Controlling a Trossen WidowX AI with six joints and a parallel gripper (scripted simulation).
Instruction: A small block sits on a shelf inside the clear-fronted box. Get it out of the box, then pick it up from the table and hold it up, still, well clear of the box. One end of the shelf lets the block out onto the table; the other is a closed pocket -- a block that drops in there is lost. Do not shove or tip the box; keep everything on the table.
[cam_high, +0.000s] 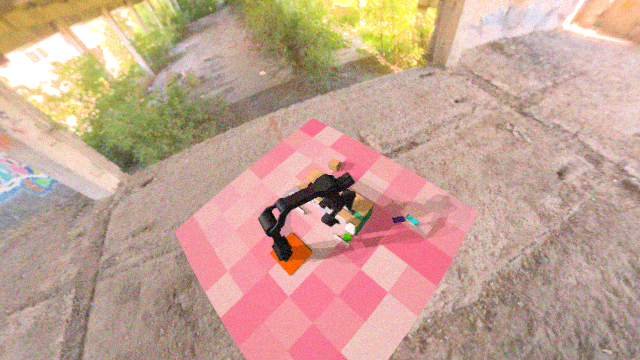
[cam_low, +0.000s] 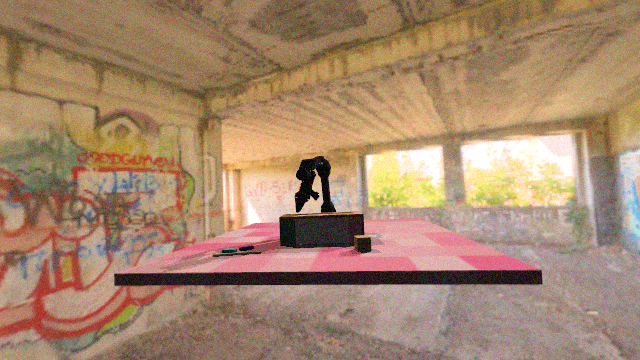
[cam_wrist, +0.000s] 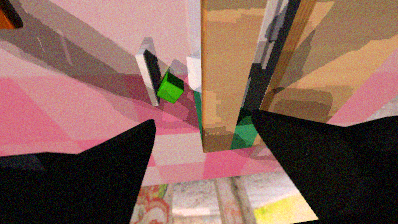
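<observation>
Now: gripper tip 4 cm past the green block, 4 cm to the left of it and 12 cm above it. The rest, counted from my gripper tip: box: 5 cm ahead, 12 cm to the left, 8 cm below; then teal piece: 20 cm ahead, 29 cm to the right, 13 cm below; then purple piece: 17 cm ahead, 23 cm to the right, 13 cm below.
</observation>
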